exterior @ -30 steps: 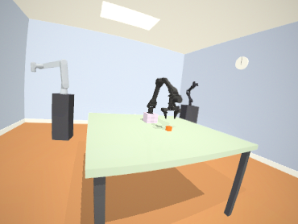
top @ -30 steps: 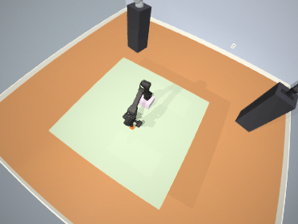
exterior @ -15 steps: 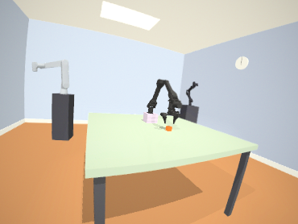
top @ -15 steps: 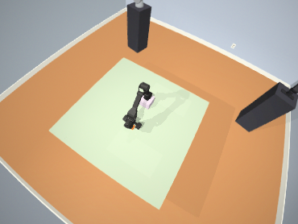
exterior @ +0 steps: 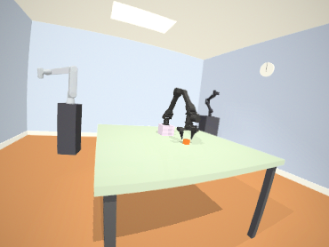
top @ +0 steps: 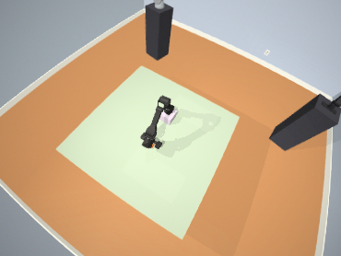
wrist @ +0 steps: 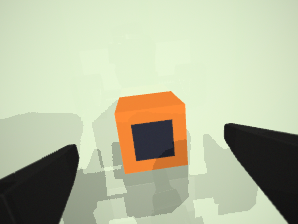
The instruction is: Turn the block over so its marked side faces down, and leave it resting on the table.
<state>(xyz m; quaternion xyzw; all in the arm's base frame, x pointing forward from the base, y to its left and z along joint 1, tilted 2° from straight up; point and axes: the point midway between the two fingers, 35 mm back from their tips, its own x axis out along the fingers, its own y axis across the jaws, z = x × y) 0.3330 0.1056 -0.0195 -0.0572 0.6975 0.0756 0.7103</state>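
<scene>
Now: the orange block 1 cm below my gripper tip.
</scene>
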